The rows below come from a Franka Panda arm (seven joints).
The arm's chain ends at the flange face. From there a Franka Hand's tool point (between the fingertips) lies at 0.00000 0.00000 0.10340 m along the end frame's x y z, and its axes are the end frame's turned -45 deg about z.
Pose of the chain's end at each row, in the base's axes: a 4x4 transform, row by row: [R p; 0 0 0 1], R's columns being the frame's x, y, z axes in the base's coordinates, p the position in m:
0.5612 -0.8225 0.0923 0.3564; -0.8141 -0.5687 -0.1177 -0.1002; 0.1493 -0.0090 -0.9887 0.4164; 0 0 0 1
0.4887 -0.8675 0.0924 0.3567; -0.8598 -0.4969 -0.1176 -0.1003; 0.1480 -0.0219 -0.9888 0.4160; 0 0 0 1
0.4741 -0.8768 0.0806 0.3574; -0.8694 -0.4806 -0.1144 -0.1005; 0.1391 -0.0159 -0.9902 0.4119; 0 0 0 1
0.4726 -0.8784 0.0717 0.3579; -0.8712 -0.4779 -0.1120 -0.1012; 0.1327 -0.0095 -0.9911 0.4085; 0 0 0 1
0.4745 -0.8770 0.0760 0.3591; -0.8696 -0.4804 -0.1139 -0.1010; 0.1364 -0.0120 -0.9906 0.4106; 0 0 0 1
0.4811 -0.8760 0.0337 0.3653; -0.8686 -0.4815 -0.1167 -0.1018; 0.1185 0.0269 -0.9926 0.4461; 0 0 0 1
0.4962 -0.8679 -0.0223 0.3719; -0.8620 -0.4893 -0.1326 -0.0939; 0.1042 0.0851 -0.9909 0.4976; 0 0 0 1
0.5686 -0.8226 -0.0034 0.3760; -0.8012 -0.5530 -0.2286 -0.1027; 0.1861 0.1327 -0.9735 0.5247; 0 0 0 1
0.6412 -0.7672 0.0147 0.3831; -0.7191 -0.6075 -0.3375 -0.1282; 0.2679 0.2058 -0.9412 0.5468; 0 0 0 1
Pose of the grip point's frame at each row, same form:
0.9784 -0.1848 0.0923 0.3659; -0.1735 -0.9778 -0.1177 -0.1124; 0.1119 0.0992 -0.9887 0.3142; 0 0 0 1
0.9590 -0.2679 0.0924 0.3663; -0.2566 -0.9593 -0.1176 -0.1125; 0.1201 0.0892 -0.9888 0.3138; 0 0 0 1
0.9552 -0.2848 0.0806 0.3657; -0.2749 -0.9546 -0.1144 -0.1123; 0.1096 0.0871 -0.9902 0.3095; 0 0 0 1
0.9553 -0.2869 0.0717 0.3653; -0.2781 -0.9540 -0.1120 -0.1128; 0.1006 0.0871 -0.9911 0.3060; 0 0 0 1
0.9557 -0.2846 0.0760 0.3670; -0.2752 -0.9546 -0.1139 -0.1128; 0.1049 0.0880 -0.9906 0.3082; 0 0 0 1
0.9596 -0.2792 0.0337 0.3688; -0.2737 -0.9547 -0.1167 -0.1139; 0.0648 0.1028 -0.9926 0.3435; 0 0 0 1
0.9646 -0.2628 -0.0223 0.3696; -0.2635 -0.9555 -0.1326 -0.1076; 0.0135 0.1339 -0.9909 0.3951; 0 0 0 1
0.9837 -0.1796 -0.0034 0.3756; -0.1755 -0.9576 -0.2286 -0.1263; 0.0378 0.2254 -0.9735 0.4240; 0 0 0 1
0.9959 -0.0891 0.0147 0.3846; -0.0789 -0.9380 -0.3375 -0.1631; 0.0439 0.3350 -0.9412 0.4495; 0 0 0 1

